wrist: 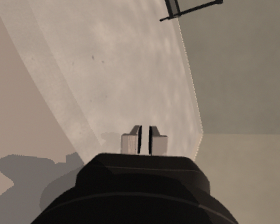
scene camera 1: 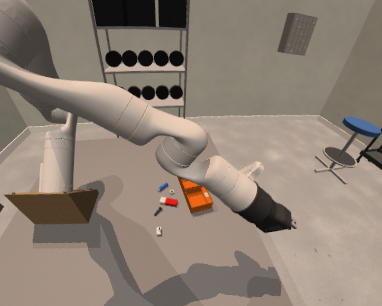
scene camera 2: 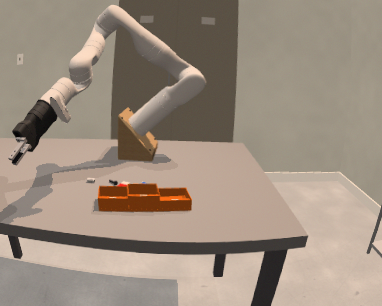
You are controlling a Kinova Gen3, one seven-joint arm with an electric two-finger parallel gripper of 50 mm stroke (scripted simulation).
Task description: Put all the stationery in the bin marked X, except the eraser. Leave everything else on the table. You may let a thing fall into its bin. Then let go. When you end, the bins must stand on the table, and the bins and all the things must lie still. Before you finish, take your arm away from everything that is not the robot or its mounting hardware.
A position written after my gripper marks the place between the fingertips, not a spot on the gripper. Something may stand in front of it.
I see my gripper point(scene camera 1: 292, 225).
My gripper also shows in the wrist view point(wrist: 145, 135).
